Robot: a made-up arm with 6 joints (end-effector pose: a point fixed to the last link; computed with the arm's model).
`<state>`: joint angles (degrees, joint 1 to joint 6).
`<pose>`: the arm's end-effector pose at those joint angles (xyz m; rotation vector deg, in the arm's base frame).
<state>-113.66 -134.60 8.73 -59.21 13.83 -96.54</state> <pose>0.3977 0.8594 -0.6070 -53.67 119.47 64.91</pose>
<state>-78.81 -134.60 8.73 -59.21 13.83 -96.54</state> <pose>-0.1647 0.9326 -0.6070 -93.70 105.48 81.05</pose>
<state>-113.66 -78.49 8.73 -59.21 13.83 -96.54</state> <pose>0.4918 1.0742 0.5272 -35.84 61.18 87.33</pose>
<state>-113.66 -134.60 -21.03 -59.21 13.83 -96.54</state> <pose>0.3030 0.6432 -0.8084 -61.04 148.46 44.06</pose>
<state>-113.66 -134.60 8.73 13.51 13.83 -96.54</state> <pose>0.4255 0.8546 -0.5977 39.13 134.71 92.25</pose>
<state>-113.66 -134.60 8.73 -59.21 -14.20 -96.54</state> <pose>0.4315 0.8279 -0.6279 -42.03 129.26 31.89</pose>
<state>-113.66 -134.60 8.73 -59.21 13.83 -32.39</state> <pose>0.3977 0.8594 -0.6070 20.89 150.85 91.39</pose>
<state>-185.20 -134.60 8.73 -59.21 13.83 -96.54</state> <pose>0.9412 -0.1051 -0.6070 24.00 117.17 24.37</pose>
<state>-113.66 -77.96 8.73 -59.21 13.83 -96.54</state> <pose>0.4905 1.0713 0.5381 -35.65 60.62 87.45</pose>
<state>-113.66 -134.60 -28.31 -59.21 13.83 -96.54</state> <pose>0.2744 0.5780 -0.8371 -62.53 155.16 37.86</pose>
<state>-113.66 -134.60 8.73 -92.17 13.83 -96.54</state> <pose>0.3913 0.8535 -0.6182 -86.94 99.80 46.16</pose>
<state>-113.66 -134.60 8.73 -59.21 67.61 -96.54</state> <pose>0.3298 0.8580 -0.5410 -69.81 81.28 123.75</pose>
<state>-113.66 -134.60 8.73 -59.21 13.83 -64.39</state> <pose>0.3977 0.8594 -0.6070 -19.79 138.78 79.92</pose>
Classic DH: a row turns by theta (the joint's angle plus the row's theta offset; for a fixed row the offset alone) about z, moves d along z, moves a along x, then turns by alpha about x. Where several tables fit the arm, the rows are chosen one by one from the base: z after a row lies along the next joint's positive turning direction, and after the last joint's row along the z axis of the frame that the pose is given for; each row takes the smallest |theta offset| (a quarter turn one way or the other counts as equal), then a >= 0, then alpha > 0; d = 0 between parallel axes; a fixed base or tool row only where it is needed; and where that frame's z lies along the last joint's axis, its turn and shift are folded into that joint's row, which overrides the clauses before.
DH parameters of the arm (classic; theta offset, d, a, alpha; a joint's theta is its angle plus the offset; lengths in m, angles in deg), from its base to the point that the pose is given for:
joint 1: 0 0.1801 0 -90
joint 2: -90 0 0.6316 0
joint 3: 90 0.0409 0 90
joint 4: 0 0.5025 0 -90
joint 5: 0 0 0 90
joint 6: 0 0.1047 0 0

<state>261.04 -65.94 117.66 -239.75 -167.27 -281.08</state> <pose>0.0605 0.2489 0.6765 -64.67 -131.35 -52.73</pose>
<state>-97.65 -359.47 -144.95 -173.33 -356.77 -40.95</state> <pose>0.0855 0.3342 0.3146 -127.35 78.42 18.12</pose>
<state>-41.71 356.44 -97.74 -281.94 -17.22 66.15</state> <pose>-0.4624 0.4263 0.6861 -120.50 -7.99 82.75</pose>
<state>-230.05 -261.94 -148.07 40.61 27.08 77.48</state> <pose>-0.1786 0.1012 0.5021 15.58 36.71 -115.74</pose>
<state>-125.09 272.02 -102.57 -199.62 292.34 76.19</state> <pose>0.3642 0.5038 -0.3475 5.07 148.46 80.29</pose>
